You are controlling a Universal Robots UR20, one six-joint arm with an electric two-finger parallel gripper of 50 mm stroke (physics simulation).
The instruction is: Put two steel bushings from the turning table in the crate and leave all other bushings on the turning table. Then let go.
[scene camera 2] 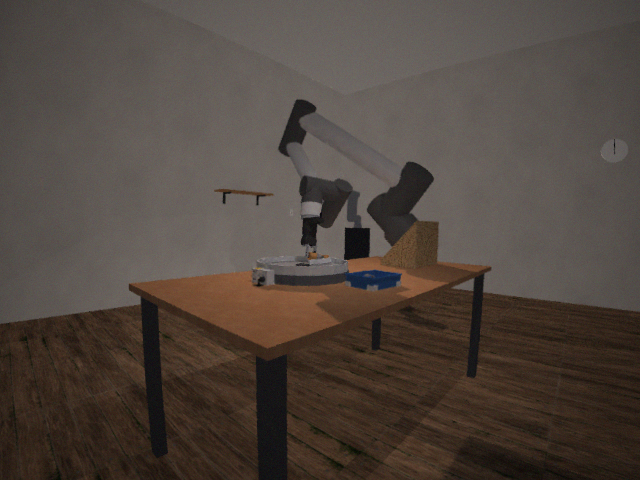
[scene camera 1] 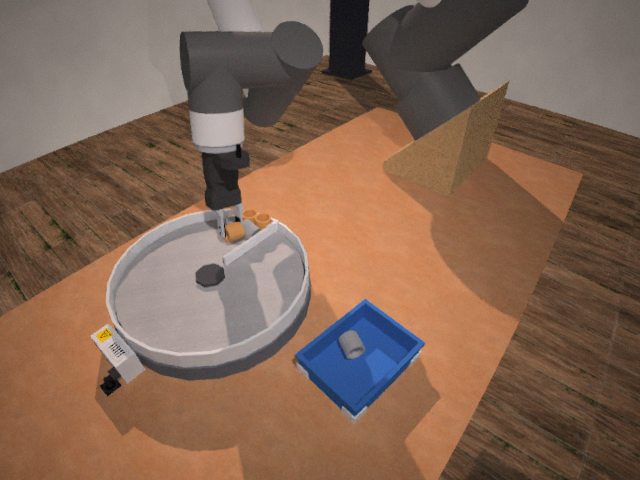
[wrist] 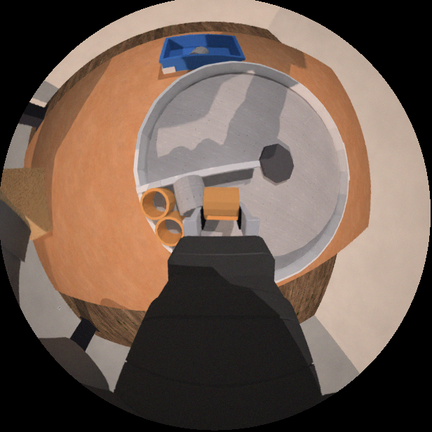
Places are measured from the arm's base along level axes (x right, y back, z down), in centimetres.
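Pixels of known places: gripper, fingertip midpoint: (scene camera 2: 310, 258) (scene camera 1: 231, 233); arm's base, link origin: (scene camera 1: 447, 120).
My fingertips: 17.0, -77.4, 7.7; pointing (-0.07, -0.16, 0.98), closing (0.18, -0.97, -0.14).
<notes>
For each thing: its top centre in the pictures, then the offset to it from my fingertips, as dx, dy, dz. "spot": a spot on its surface instead.
- orange bushing, top centre: (scene camera 1: 231, 224) -1.0, -0.1, -3.2
- grey steel bushing, top centre: (scene camera 1: 247, 221) -2.6, +3.2, -2.6
- blue crate, top centre: (scene camera 1: 361, 348) (scene camera 2: 373, 273) -40.1, -4.6, +2.9
- white divider, surface spot: (scene camera 1: 251, 242) spot: -5.5, +1.2, +0.7
- dark hub, top centre: (scene camera 1: 209, 273) -5.1, -10.7, +1.8
- white box with a yellow label, surface spot: (scene camera 1: 117, 353) spot: -7.7, -34.3, +2.0
My gripper (scene camera 1: 230, 225) (scene camera 2: 310, 251) (wrist: 220, 210) is down at the back of the turning table (scene camera 1: 160, 304) (scene camera 2: 309, 279) (wrist: 310, 205), shut on an orange bushing (scene camera 1: 235, 232) (wrist: 221, 201) that lies on its side between the fingers. A grey steel bushing (scene camera 1: 250, 227) (wrist: 189, 194) lies tipped close beside it, between the gripper and the divider. Two more orange bushings (scene camera 1: 263, 219) (wrist: 158, 203) stand upright near the rim. Another steel bushing (scene camera 1: 351, 344) (wrist: 200, 51) lies on its side in the blue crate (scene camera 1: 379, 364) (scene camera 2: 382, 281) (wrist: 222, 63).
A white divider (scene camera 1: 251, 242) (wrist: 215, 173) runs from the rim to the dark hub (scene camera 1: 209, 275) (wrist: 276, 163). A white box with a yellow label (scene camera 1: 117, 353) (scene camera 2: 264, 276) stands against the table's outer wall. A wooden wedge (scene camera 1: 454, 149) (scene camera 2: 421, 248) is under the arm's base.
</notes>
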